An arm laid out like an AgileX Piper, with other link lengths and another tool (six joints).
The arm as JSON. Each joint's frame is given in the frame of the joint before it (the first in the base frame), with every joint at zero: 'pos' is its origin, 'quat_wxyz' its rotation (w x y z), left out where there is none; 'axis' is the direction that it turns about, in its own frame. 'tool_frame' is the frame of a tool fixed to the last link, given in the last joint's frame.
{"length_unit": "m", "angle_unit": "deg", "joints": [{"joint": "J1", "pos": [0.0, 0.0, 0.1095], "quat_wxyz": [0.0, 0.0, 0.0, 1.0], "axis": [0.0, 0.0, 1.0]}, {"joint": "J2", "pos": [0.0, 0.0, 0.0], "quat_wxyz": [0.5, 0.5, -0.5, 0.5], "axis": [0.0, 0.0, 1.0]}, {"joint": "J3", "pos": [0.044, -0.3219, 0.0], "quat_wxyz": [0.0, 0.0, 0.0, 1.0], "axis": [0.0, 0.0, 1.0]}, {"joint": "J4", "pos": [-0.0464, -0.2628, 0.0], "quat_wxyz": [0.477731, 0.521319, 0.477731, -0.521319], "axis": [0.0, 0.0, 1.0]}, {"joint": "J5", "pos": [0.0, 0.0, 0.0], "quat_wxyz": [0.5, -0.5, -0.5, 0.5], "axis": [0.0, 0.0, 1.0]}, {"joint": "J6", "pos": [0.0, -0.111, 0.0], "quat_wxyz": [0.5, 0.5, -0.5, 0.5], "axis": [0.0, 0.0, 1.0]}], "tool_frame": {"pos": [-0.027, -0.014, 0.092], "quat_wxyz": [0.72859, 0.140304, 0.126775, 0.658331]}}
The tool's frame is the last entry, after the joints.
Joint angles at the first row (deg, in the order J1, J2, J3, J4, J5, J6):
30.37, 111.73, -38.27, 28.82, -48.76, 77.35
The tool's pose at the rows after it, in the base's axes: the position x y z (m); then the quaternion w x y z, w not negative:
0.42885 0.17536 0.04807 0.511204 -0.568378 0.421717 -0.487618
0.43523 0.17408 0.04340 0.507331 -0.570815 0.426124 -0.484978
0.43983 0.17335 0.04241 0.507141 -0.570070 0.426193 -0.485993
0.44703 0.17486 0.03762 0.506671 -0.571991 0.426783 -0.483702
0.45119 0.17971 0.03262 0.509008 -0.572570 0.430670 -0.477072
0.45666 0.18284 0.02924 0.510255 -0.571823 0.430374 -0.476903
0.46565 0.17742 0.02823 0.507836 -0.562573 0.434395 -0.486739
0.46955 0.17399 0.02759 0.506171 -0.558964 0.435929 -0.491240
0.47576 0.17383 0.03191 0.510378 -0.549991 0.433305 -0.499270
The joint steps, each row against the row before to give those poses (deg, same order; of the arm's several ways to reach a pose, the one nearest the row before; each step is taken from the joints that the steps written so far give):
-1.32, 1.89, -2.18, -0.97, 0.34, 0.06
-0.80, 1.03, -1.38, -0.41, 1.15, 0.00
-0.46, 0.57, -0.80, -0.34, 0.17, 0.00
-0.52, 1.38, -1.60, -0.69, 0.63, 0.17
0.00, 1.20, -1.32, -0.57, 0.69, 0.91
0.00, 1.20, -1.32, -0.11, 0.00, 0.12
-0.74, 1.09, -1.20, 0.68, -0.80, -0.23
-0.46, 0.46, -0.46, 0.18, -0.34, -0.11
-0.12, 0.34, -0.86, 0.28, -0.98, -0.12

